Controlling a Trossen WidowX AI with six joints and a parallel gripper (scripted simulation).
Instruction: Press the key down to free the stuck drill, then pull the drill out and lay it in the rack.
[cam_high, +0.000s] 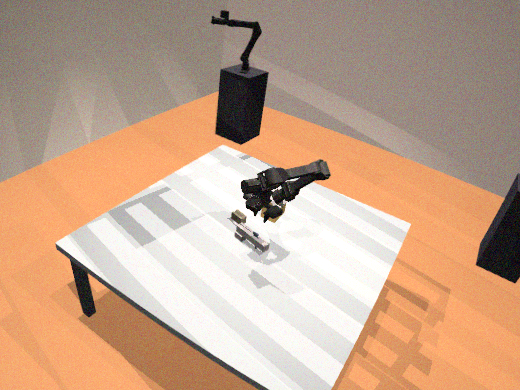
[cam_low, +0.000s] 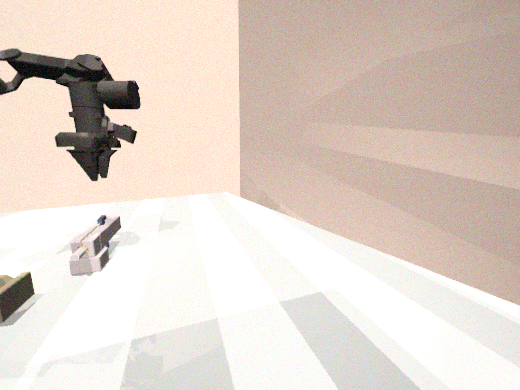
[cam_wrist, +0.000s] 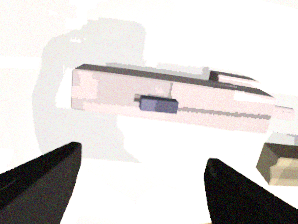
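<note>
Right now the drill is 120 mm below my gripper tip, 90 mm to the right of it and 20 mm behind it. Also, from my gripper tip: blue key: 120 mm below, 10 mm to the right; then rack: 180 mm to the right, 150 mm below, 120 mm behind.
</note>
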